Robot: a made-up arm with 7 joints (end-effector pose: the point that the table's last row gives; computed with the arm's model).
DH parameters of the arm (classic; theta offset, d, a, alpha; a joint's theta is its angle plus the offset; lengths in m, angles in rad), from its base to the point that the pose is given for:
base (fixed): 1.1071 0 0.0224 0
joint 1: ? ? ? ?
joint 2: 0 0.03 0.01 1.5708
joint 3: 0 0.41 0.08 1.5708
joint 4: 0 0.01 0.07 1.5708
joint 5: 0 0.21 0 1.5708
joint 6: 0 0.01 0.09 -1.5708
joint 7: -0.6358 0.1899 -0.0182 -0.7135
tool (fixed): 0.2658 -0.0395 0 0
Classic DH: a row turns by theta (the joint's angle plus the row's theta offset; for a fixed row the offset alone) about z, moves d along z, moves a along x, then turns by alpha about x.
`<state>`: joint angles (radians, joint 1 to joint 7).
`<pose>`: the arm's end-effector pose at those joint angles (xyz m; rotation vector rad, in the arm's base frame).
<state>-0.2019 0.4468 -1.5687 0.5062 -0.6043 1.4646 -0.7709</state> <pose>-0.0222 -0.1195 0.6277 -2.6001 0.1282 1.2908</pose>
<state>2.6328 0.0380 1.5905 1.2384 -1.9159 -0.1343 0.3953</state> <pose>-0.1858 -0.3889 0.7756 1.2993 0.1344 -0.1904</pose>
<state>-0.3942 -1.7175 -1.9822 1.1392 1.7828 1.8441 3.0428</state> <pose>-0.4829 -0.1982 0.4263 -0.9242 -0.6573 0.8122</pose>
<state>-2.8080 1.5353 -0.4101 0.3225 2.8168 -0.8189 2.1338</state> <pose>-0.1817 0.0427 0.4553 -1.3661 1.2353 -0.6078</pose>
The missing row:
joint 1: -1.1071 0.47 0.02 -1.5708
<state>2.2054 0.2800 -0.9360 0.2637 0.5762 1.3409 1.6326</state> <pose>-0.0856 0.2092 0.4897 1.3340 -0.2636 -0.5466</pose>
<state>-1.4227 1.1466 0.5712 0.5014 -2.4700 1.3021 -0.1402</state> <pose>0.2067 -0.3339 0.2091 1.3154 2.2319 0.2813</pose>
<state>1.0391 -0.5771 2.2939 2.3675 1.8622 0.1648 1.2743</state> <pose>-0.4907 -0.2471 1.0341 1.5963 1.9853 -1.8159</pose>
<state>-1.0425 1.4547 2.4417 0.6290 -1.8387 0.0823 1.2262</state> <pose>0.2242 0.0291 0.7415 -1.1531 -0.4374 -1.9360</pose>
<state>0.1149 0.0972 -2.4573 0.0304 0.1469 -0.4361 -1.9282</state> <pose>-0.2036 -0.1269 0.5949 2.0923 0.0158 -0.3443</pose>
